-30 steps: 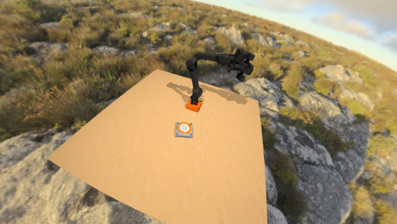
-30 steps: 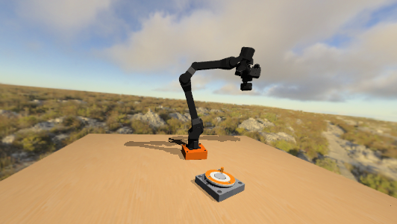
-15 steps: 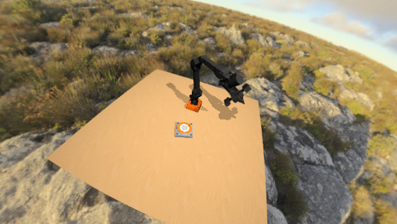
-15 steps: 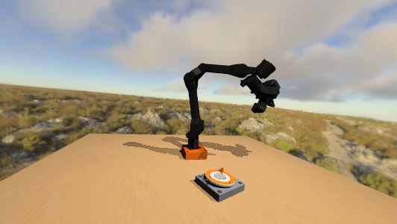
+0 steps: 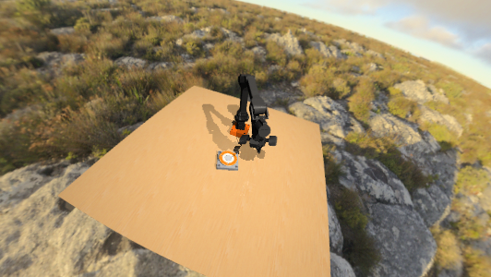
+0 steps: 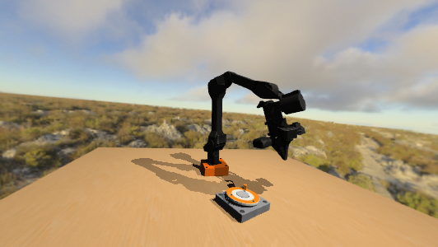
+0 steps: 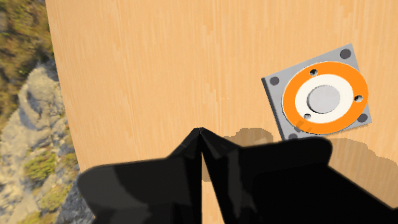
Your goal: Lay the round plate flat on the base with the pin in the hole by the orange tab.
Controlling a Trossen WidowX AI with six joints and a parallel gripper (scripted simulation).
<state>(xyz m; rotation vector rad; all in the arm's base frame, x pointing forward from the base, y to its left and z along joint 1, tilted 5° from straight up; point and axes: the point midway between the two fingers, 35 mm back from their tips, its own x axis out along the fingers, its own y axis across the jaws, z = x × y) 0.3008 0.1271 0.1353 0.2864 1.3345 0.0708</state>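
My gripper tip is now 160 mm to the left of the square grey base, 120 mm above it and 10 mm past it.
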